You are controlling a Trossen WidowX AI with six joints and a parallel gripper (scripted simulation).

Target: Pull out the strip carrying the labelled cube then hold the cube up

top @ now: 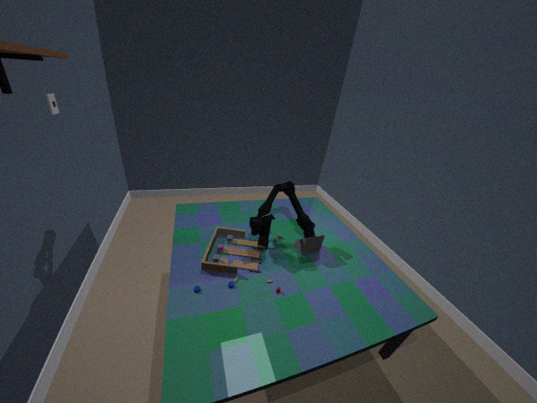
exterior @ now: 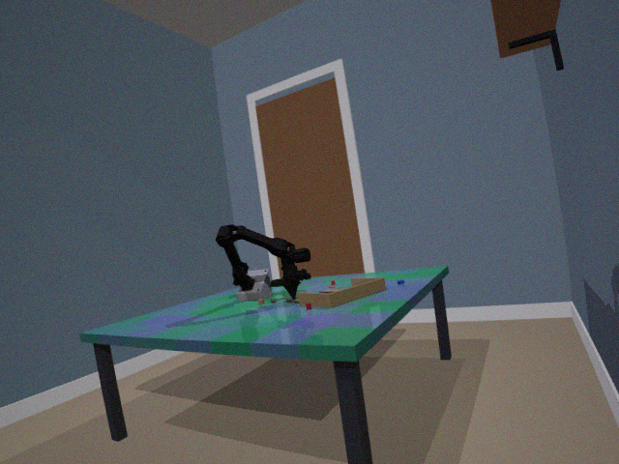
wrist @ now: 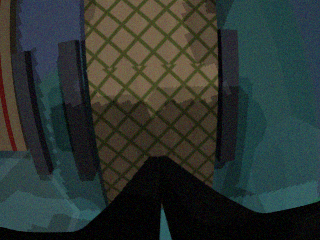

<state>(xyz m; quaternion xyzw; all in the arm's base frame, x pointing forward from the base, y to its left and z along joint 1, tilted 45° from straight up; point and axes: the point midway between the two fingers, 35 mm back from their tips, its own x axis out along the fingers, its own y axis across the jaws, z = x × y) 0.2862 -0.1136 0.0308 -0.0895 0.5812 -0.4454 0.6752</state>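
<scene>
My gripper tip is now 9 cm short of the cross-hatched tan strip and 5 cm to the left of it. Round my gripper tip: brown block: 15 cm behind, 4 cm to the right.
</scene>
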